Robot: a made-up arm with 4 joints.
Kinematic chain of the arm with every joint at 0, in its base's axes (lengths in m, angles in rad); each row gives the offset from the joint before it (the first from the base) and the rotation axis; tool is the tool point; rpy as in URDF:
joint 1: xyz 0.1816 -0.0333 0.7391 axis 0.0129 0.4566 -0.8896
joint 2: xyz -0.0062 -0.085 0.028 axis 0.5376 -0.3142 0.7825
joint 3: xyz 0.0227 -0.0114 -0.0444 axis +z
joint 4: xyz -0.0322 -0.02 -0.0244 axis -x
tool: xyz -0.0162 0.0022 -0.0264 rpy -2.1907 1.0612 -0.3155
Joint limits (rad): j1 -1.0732..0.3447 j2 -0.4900..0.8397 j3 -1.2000..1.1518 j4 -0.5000..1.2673
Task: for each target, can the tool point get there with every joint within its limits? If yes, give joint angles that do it. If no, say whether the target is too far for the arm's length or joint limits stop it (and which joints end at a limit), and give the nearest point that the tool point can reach.
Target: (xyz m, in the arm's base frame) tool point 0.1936 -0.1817 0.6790
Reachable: yes | joints -0.2427 -0.0970 0.3067 0.6318
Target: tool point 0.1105 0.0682 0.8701
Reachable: no: joint limits stop it (at a limit: joint 1, joint 2, joint 3, joint 4) | nearest point 0.1528 -0.0448 0.7017 | short by 0.207 m
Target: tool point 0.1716 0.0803 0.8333
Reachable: no: joint limits stop it (at a limit: joint 1, joint 2, joint 3, joint 4) | nearest point 0.2990 -0.0040 0.7457 | short by 0.176 m
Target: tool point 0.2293 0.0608 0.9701
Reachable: no: too far | nearest point 0.2990 -0.0040 0.7457 | short by 0.244 m
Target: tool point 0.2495 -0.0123 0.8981
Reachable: no: joint limits stop it (at a limit: joint 1, joint 2, joint 3, joint 4) | nearest point 0.2990 -0.0040 0.7457 | short by 0.160 m
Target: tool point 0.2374 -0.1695 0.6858
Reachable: yes | joints -0.6477 -0.3061 0.3483 0.0533
